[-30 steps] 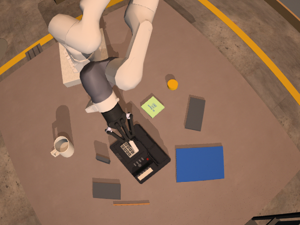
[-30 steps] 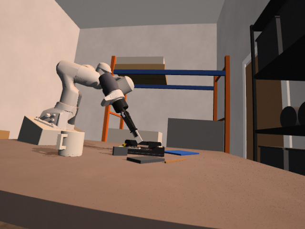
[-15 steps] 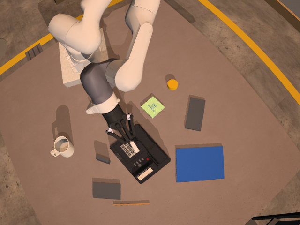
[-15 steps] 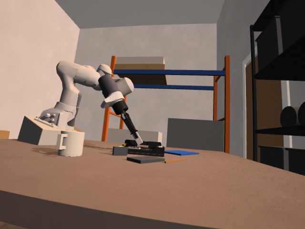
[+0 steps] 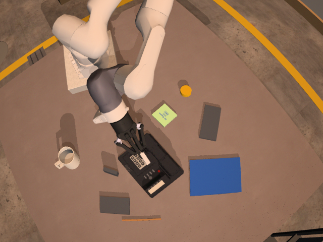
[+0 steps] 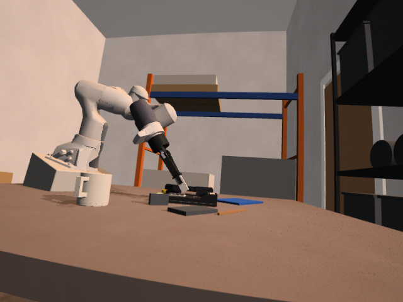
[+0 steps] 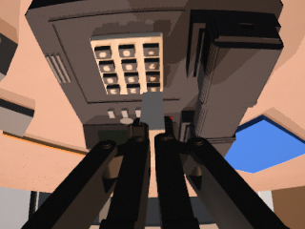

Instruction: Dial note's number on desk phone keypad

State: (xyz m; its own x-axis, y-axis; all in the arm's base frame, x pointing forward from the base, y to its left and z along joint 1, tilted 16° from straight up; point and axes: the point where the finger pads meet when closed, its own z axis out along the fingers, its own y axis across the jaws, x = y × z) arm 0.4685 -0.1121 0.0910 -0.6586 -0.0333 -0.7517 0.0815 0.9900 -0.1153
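Now: the handset 5 cm to the left of my hand, 3 cm ahead of it and 2 cm below it. From my hand the other things lie so: pencil: 19 cm to the right, 17 cm ahead, 7 cm below; then grey block: 14 cm to the right, 6 cm behind, 5 cm below; then note: 20 cm to the left, 9 cm behind, 6 cm below.
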